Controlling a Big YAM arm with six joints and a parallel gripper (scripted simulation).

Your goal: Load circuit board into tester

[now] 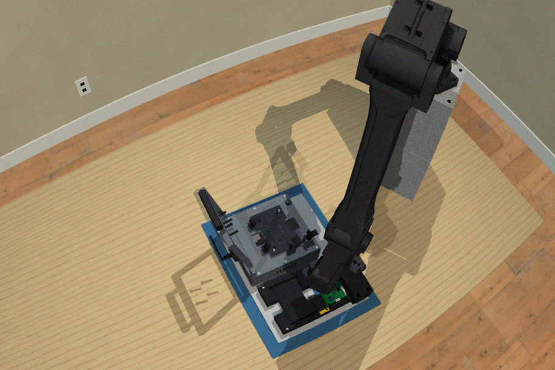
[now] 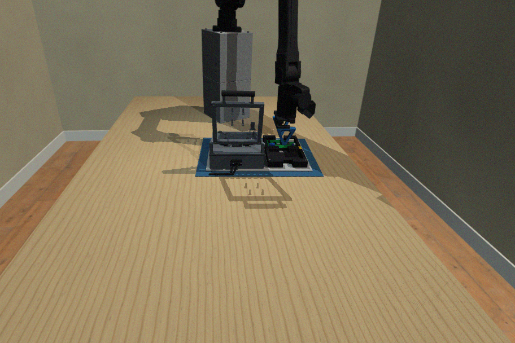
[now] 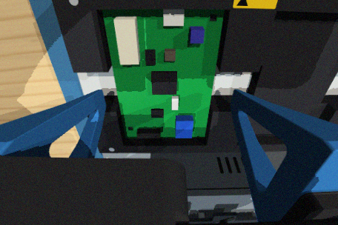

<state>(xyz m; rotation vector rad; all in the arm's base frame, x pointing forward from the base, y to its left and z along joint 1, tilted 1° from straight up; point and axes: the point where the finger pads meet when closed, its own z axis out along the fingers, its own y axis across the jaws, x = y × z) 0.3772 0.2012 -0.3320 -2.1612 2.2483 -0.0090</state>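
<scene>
Right now my hand is 2 cm above the green circuit board. Round my hand: grey tester: 8 cm ahead, 14 cm to the right, 7 cm above; then black latch hook: 1 cm behind, 11 cm to the right, 5 cm above; then lid: 17 cm ahead, 18 cm to the right, 14 cm above.
</scene>
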